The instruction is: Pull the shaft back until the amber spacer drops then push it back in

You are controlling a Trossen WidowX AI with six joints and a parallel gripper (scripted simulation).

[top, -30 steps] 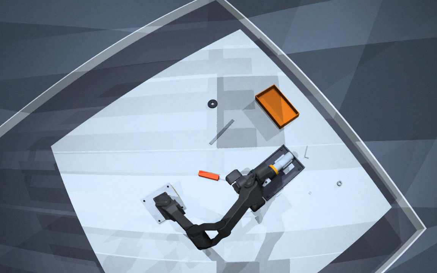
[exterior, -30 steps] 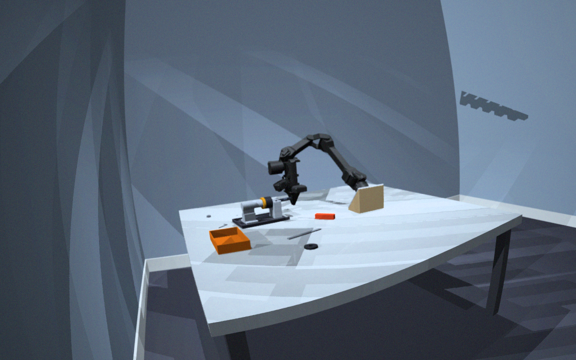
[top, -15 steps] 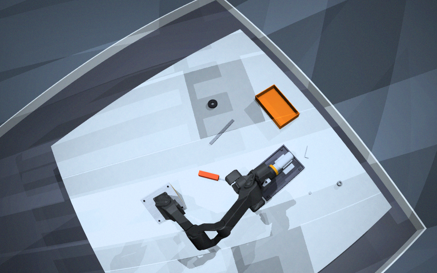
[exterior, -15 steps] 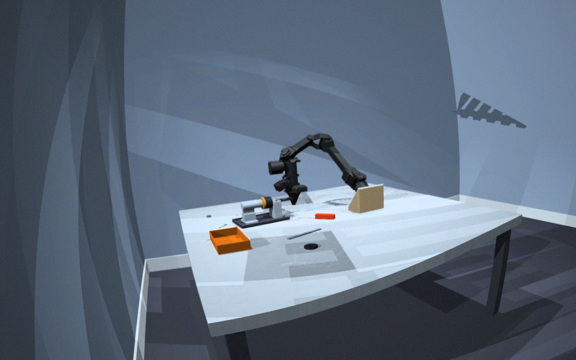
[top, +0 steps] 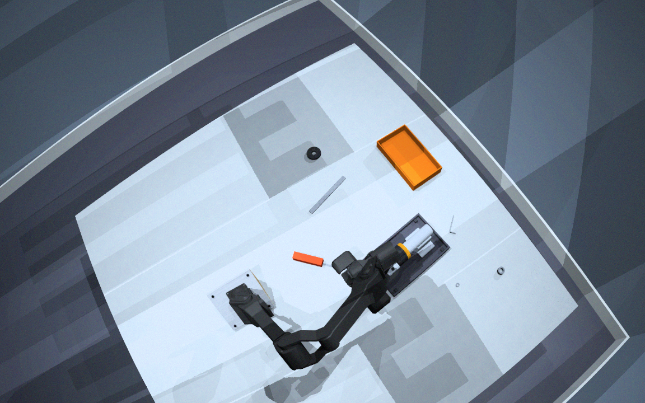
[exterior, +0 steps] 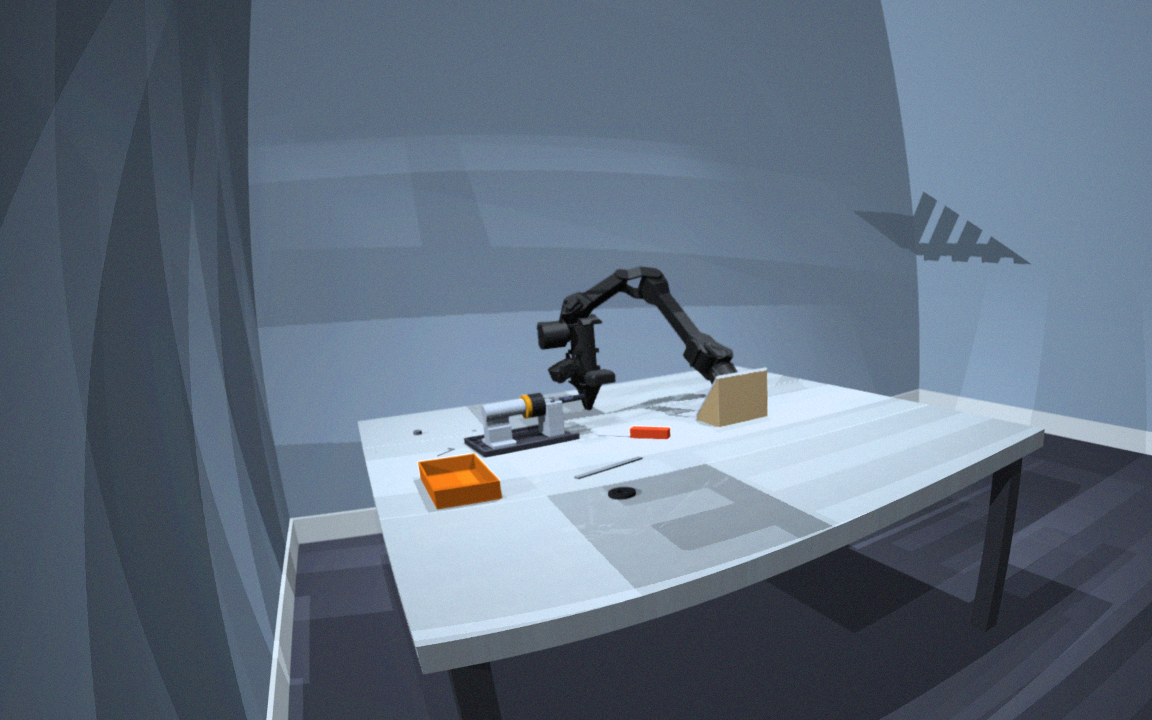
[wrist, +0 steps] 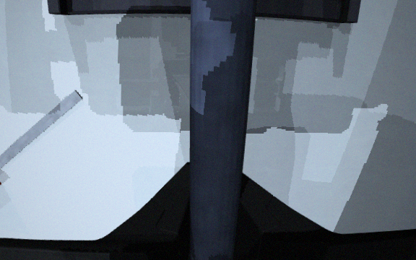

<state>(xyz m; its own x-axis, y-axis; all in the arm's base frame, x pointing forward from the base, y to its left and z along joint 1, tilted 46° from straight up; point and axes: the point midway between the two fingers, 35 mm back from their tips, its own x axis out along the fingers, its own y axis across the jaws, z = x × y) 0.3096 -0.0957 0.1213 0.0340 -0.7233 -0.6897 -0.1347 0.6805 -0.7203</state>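
Right now the dark shaft is 80 mm ahead of my gripper tip, 30 mm above it and 10 mm to the left of it. From my gripper tip the other things lie so: allen key: 350 mm ahead, 40 mm below, 20 mm to the left; then amber spacer: 160 mm ahead, 30 mm above, 20 mm to the left; then grey strip: 330 mm to the left, 80 mm ahead, 40 mm below.
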